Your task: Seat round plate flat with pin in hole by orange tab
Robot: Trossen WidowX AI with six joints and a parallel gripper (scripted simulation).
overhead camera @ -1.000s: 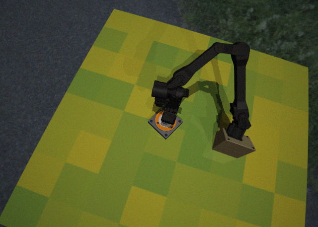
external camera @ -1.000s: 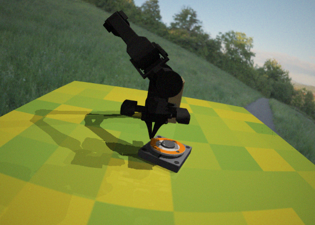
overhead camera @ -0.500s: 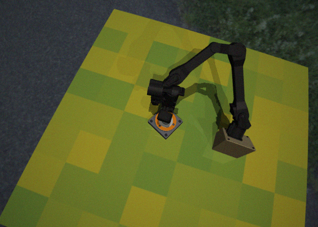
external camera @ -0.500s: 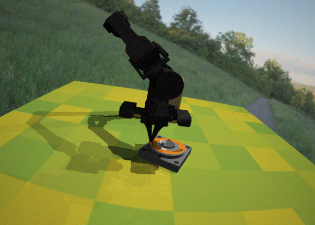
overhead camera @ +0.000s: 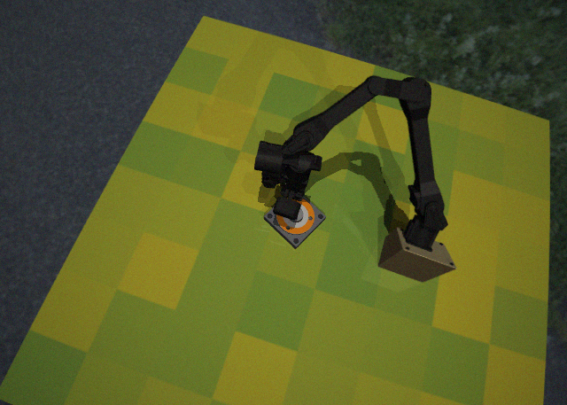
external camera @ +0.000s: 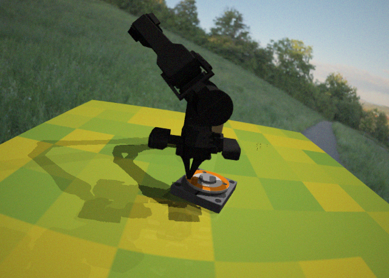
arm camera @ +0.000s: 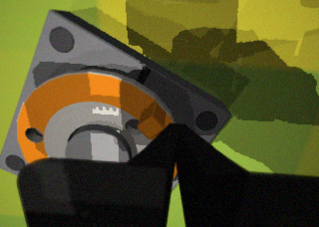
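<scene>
Now: the base 3 cm behind my gripper tip, 4 cm to the left of it and 2 cm below it.
</scene>
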